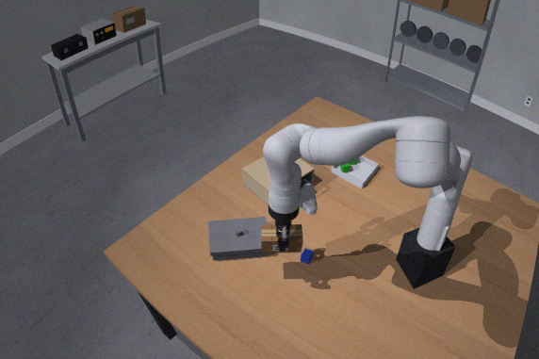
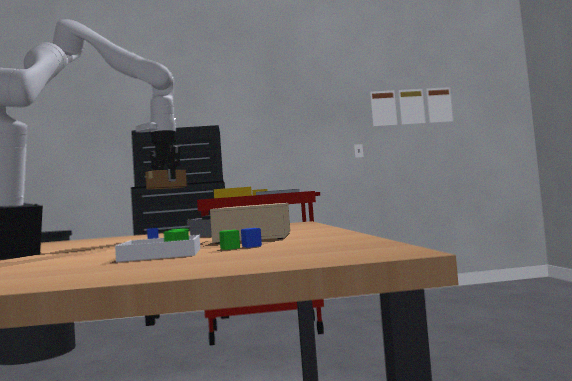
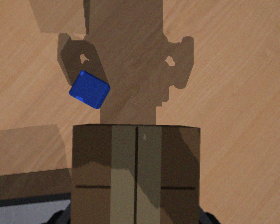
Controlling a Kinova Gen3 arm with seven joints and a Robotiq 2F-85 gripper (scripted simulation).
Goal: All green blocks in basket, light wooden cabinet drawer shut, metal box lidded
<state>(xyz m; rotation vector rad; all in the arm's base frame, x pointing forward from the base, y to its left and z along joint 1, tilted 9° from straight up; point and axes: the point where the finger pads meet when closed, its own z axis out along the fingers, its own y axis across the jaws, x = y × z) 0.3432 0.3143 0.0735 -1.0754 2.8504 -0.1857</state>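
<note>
My hand is 23 cm short of the drawer, 30 cm to the left of it and 15 cm above it. From my hand the other things lie so: grey lid 17 cm ahead, 14 cm below; cardboard box right at my hand; metal box 17 cm ahead, 16 cm below.
</note>
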